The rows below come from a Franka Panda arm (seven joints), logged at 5 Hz.
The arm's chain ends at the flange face. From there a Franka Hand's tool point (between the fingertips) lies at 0.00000 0.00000 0.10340 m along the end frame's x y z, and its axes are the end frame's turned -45 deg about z.
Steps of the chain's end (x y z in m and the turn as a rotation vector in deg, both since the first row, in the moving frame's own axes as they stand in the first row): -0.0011, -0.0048, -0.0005, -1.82, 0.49, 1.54; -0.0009, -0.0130, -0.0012, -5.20, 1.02, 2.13; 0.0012, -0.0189, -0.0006, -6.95, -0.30, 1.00; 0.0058, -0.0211, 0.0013, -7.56, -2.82, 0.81; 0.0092, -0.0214, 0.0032, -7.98, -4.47, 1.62; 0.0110, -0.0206, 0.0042, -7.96, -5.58, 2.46
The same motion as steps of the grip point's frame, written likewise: 0.0009, -0.0012, -0.0006, -1.63, -0.94, 1.54; 0.0031, -0.0020, -0.0016, -4.40, -2.96, 2.13; 0.0049, -0.0041, -0.0014, -4.70, -5.13, 1.00; 0.0058, -0.0049, 0.0003, -3.35, -7.34, 0.81; 0.0058, -0.0044, 0.0019, -2.48, -8.80, 1.62; 0.0051, -0.0041, 0.0027, -1.68, -9.57, 2.46
